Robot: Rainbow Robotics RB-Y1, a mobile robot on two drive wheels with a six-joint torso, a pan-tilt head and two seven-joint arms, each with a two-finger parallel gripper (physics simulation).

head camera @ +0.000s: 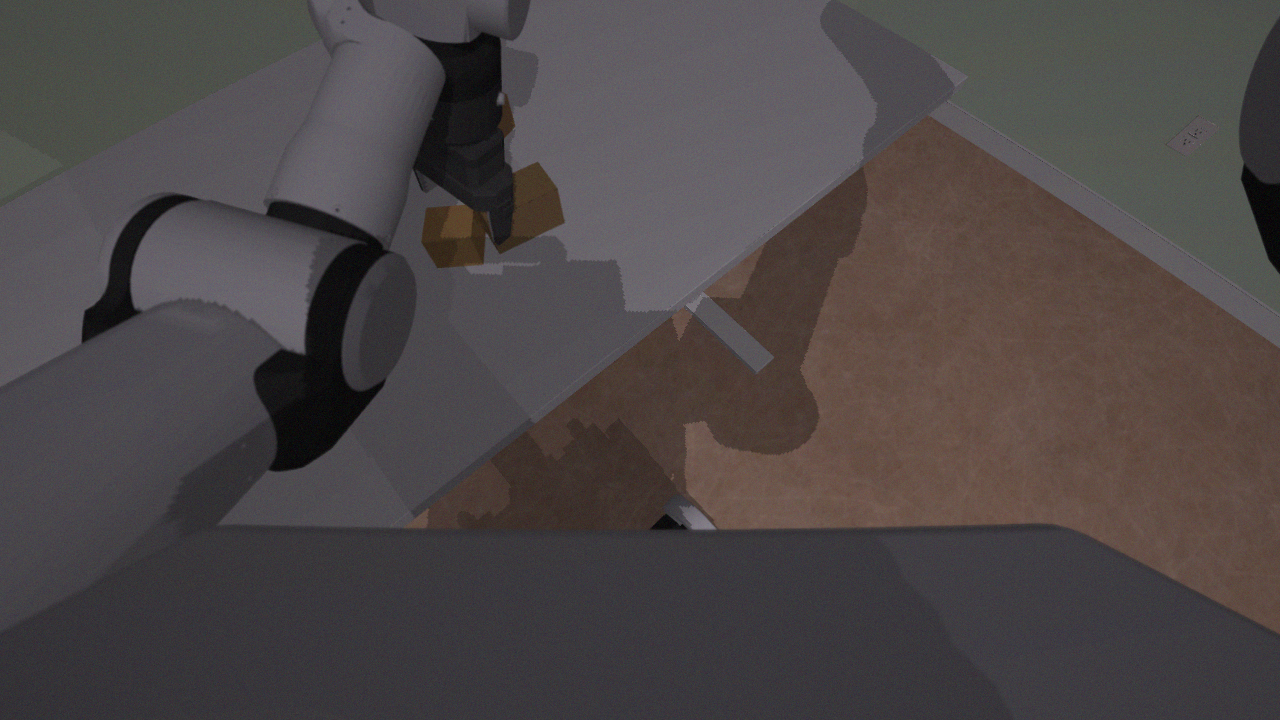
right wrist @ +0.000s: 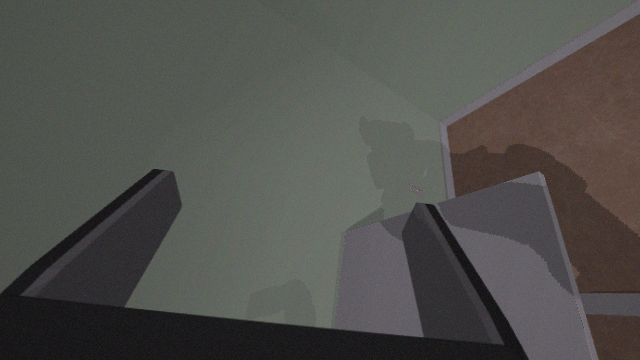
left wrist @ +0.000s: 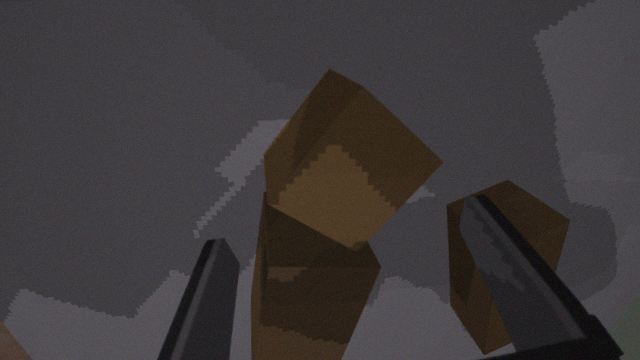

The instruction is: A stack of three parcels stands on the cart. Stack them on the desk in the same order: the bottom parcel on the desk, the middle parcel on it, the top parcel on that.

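Places are measured from the robot's base along level axes (x left, y back, z up), in metres.
Where they show: left gripper, fingertip midpoint: (head camera: 465, 212) (left wrist: 344, 233); right gripper, fingertip midpoint: (right wrist: 295, 203).
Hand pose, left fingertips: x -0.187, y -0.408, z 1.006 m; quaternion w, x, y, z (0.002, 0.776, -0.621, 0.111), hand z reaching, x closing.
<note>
Things, the pixels of their top centre, and the offset from my left fingertips. Level surfaces: height alone.
- grey desk, surface height: dz -0.054 m
- small parcel, top centre: (left wrist: 359, 182) (head camera: 448, 222) dz -0.004, dx +0.022, dy -0.006 m
- third parcel, top centre: (left wrist: 521, 300) (head camera: 460, 118) dz -0.002, dx -0.085, dy -0.139 m
- brown floor, surface height: dz -1.004 m
Three brown parcels are on the grey desk (head camera: 716, 134) (right wrist: 375, 280), not stacked. A small parcel (head camera: 453, 240) (left wrist: 350, 170) is close beside a larger one (head camera: 539, 201) (left wrist: 310, 305). A third parcel (head camera: 507, 116) (left wrist: 530, 215) lies apart, mostly hidden behind the left gripper in the head view and partly behind a finger in the left wrist view. My left gripper (head camera: 465, 213) (left wrist: 344, 233) is open and empty, over the two close parcels; its height is unclear. My right gripper (right wrist: 295, 203) is open and empty, away from the parcels. The cart does not show.
The desk's edge runs diagonally across the head view, with a desk leg (head camera: 733, 335) below it and brown floor (head camera: 1029, 358) beyond. A green wall (head camera: 1118, 53) (right wrist: 225, 125) with an outlet (head camera: 1192, 134) stands behind. My left arm (head camera: 223, 268) reaches over the desk.
</note>
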